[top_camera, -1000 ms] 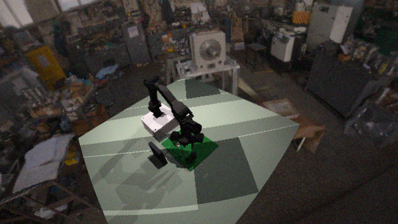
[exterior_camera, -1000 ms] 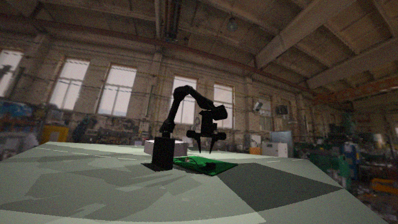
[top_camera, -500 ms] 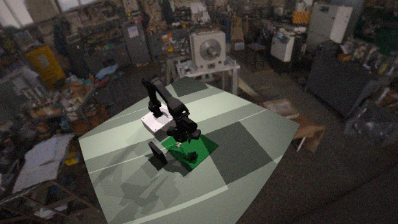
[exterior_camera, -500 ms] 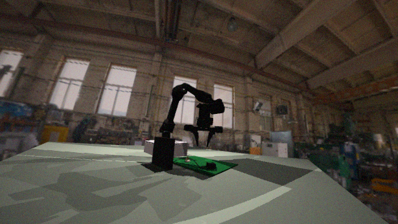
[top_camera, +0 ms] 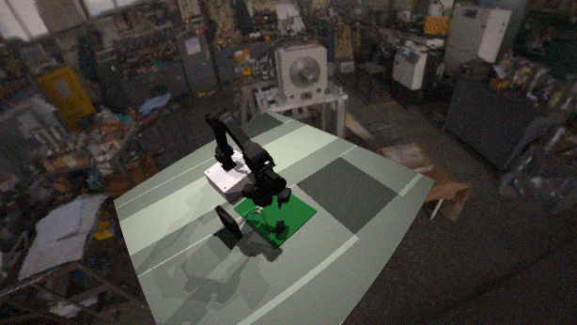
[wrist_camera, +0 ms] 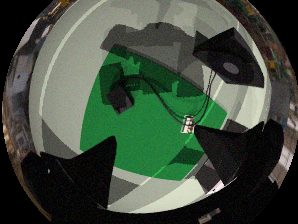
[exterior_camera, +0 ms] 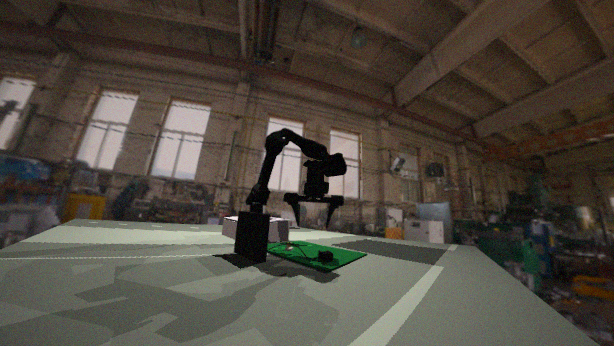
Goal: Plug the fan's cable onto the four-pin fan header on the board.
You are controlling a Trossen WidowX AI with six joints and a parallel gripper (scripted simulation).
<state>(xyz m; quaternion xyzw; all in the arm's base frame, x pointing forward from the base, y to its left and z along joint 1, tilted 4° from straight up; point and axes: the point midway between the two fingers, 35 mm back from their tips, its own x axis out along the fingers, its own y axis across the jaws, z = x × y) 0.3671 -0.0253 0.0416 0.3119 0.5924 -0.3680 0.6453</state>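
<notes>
My gripper tip is now 6 cm short of the dark plug and 7 cm above it. Also, from my gripper tip: green board (3 cm behind, 3 cm to the left, 10 cm below); black fan (8 cm behind, 16 cm to the right, 3 cm below).
</notes>
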